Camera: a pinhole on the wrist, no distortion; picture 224 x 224 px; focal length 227.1 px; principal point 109.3 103.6 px. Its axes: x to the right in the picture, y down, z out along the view. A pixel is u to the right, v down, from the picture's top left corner.
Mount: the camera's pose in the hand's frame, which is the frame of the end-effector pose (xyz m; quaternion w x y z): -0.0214 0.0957 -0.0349 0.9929 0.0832 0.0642 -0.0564
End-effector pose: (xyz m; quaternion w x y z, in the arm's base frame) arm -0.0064 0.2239 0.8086 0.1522 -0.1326 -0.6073 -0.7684
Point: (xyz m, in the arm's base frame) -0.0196 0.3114 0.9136
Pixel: 183 112
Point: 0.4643 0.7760 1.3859
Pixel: outside the picture
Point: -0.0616 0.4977 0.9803
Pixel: 157 133
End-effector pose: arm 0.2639 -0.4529 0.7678 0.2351 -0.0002 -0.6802 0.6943
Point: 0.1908 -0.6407 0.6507
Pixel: 60 173
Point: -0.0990 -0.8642 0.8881
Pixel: 179 109
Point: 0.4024 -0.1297 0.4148
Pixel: behind the camera
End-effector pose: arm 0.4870 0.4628 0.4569 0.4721 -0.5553 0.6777 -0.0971
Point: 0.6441 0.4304 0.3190
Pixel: 214 40
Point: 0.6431 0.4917 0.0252
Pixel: 206 209
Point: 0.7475 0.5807 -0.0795
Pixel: 163 202
